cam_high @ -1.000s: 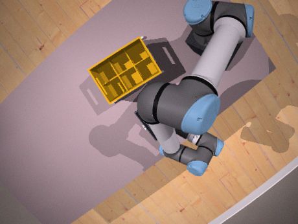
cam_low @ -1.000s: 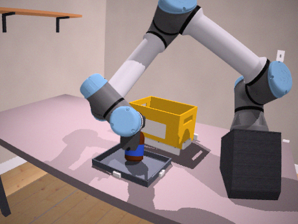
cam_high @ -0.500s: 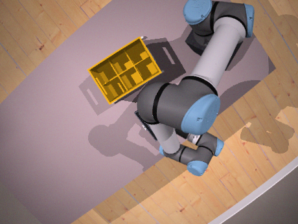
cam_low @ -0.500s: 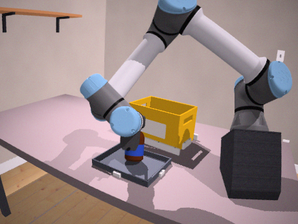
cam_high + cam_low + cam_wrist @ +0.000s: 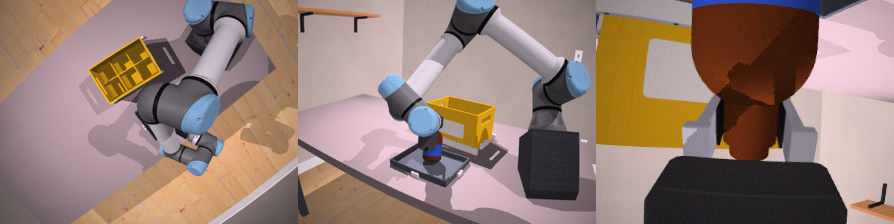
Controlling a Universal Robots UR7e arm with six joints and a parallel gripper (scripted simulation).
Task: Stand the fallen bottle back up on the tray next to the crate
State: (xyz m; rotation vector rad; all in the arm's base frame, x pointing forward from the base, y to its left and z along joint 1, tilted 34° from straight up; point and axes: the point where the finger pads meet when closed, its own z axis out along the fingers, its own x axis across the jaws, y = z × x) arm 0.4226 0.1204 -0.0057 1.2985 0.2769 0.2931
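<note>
Now: hand 50 mm above the bottle and 10 mm to the right of it. Also, from my hand: dark grey tray (130 mm below, 50 mm to the left, 10 mm behind); then yellow crate (250 mm to the right, 60 mm below, 30 mm behind).
</note>
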